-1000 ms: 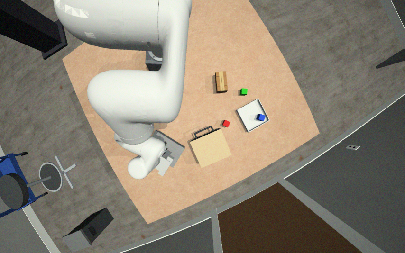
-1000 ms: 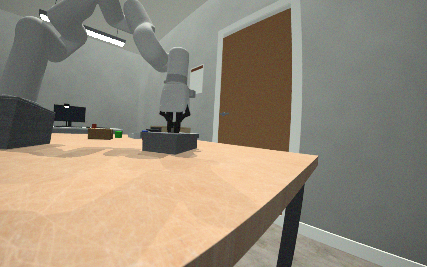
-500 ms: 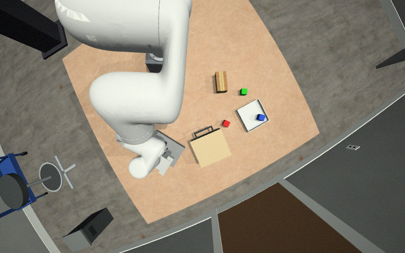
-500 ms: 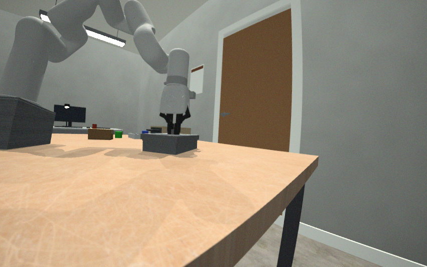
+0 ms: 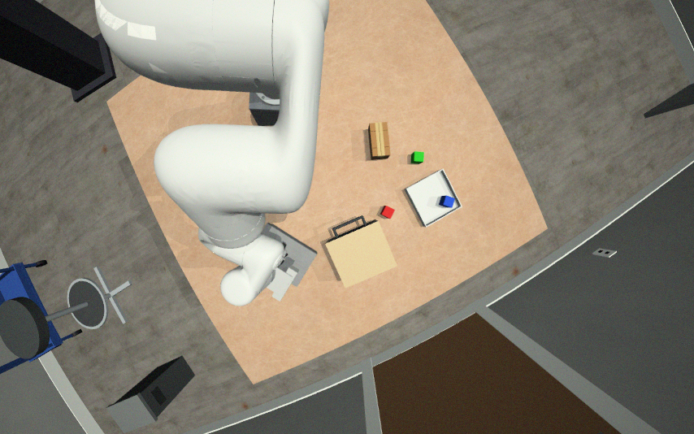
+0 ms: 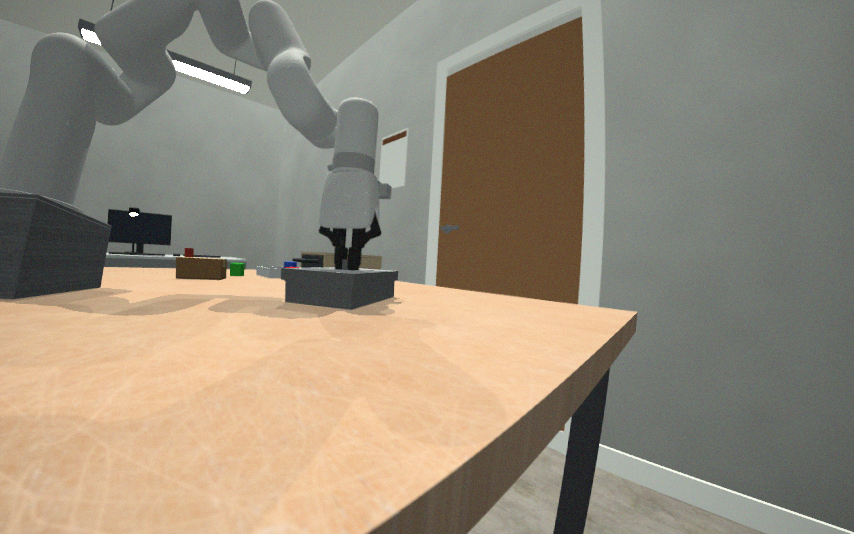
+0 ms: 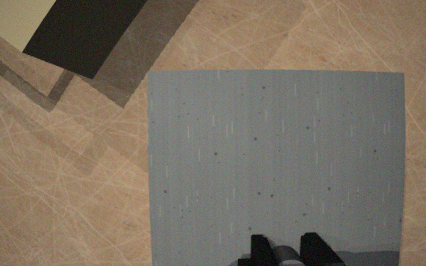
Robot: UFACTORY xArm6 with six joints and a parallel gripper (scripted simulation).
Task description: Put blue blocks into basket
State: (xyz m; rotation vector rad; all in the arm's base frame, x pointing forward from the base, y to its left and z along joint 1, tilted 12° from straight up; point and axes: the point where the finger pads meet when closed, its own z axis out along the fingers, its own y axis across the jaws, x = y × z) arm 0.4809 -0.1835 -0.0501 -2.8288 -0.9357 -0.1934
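Right now the metal box is 50 mm below my hand. The rest, counted from my hand: light wooden cabinet 240 mm to the left, 80 mm ahead, 30 mm below; small brown box 430 mm to the left, 230 mm behind, 40 mm below; red block 370 mm to the left, 50 mm below.
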